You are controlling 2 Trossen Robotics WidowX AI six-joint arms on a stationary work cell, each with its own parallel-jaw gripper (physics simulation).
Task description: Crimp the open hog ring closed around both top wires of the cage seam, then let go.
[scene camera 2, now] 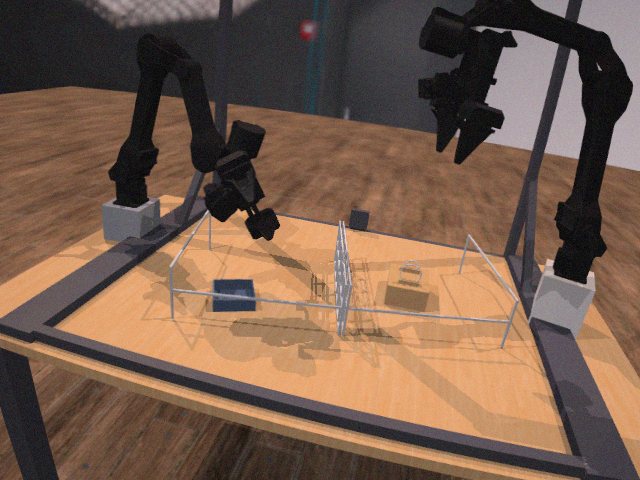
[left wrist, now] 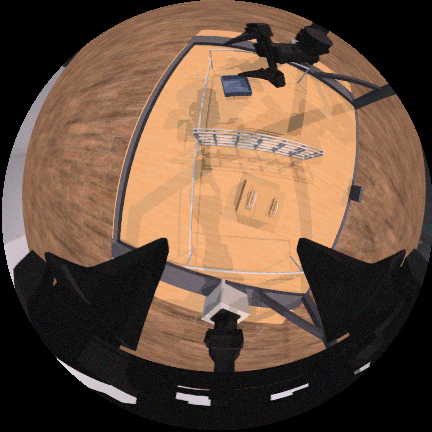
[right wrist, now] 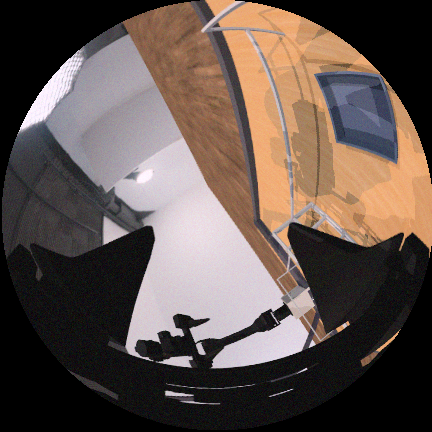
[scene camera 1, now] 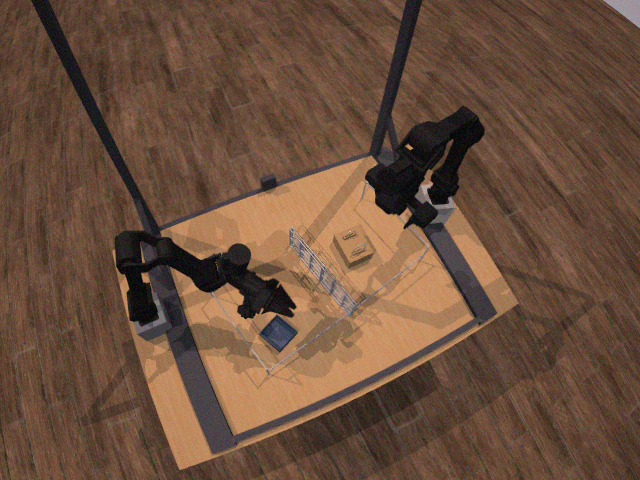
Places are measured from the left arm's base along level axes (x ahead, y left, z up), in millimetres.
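Pixels of known places: left gripper, fingertip midpoint: (scene camera 2: 447, 157) (left wrist: 235, 245) (right wrist: 215, 332) (scene camera 1: 391, 215); right gripper, fingertip midpoint: (scene camera 2: 261, 221) (left wrist: 230, 59) (right wrist: 222, 231) (scene camera 1: 294, 312); left arm's base, link origin: (scene camera 2: 570, 273) (left wrist: 224, 317) (right wrist: 287, 308) (scene camera 1: 438, 196); right arm's base, link origin: (scene camera 2: 131, 201) (scene camera 1: 146, 312).
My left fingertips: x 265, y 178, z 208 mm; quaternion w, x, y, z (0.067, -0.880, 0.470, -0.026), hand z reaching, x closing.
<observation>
For each thing: its top centre in the pictures, then the offset to it from my left fingertips. "spot": a spot on its surface instead.
- tan block, top centre: (scene camera 2: 409, 273) (left wrist: 262, 203) (scene camera 1: 354, 242) dx +41, dy -73, dz -270 mm
- wire cage seam, surface spot: (scene camera 2: 342, 279) (left wrist: 256, 145) spot: dx +154, dy +18, dz -285 mm
- blue tray, top centre: (right wrist: 358, 110) (scene camera 2: 233, 289) (scene camera 1: 278, 332) (left wrist: 235, 82) dx +309, dy +174, dz -298 mm
- thin wire rail, top centre: (right wrist: 285, 141) (scene camera 2: 256, 298) (scene camera 1: 310, 340) (left wrist: 204, 87) dx +222, dy +220, dz -263 mm
Two small metal hog rings (scene camera 1: 349, 234) (scene camera 1: 358, 250) (left wrist: 251, 200) (left wrist: 274, 206) stand upright on the tan block (scene camera 1: 353, 259) (scene camera 2: 406, 298), right of the cage seam in both scene views. Whether they are open is too small to tell. The wire cage seam (scene camera 1: 321, 271) (scene camera 2: 342, 279) (left wrist: 257, 143) stands upright at the middle of the table; no ring can be made out on its top wires. My left gripper (scene camera 2: 448, 156) (left wrist: 235, 245) is open and empty, high above the right side. My right gripper (scene camera 1: 293, 311) (right wrist: 222, 231) is open and empty, above and near the blue tray, left of the seam.
The blue tray (scene camera 1: 278, 333) (scene camera 2: 234, 295) (left wrist: 236, 86) (right wrist: 360, 112) sits left of the seam in the scene views. A thin wire rail (scene camera 1: 310, 346) (scene camera 2: 289, 301) runs along the front on both sides of the seam, with side rails. Dark beams edge the table.
</observation>
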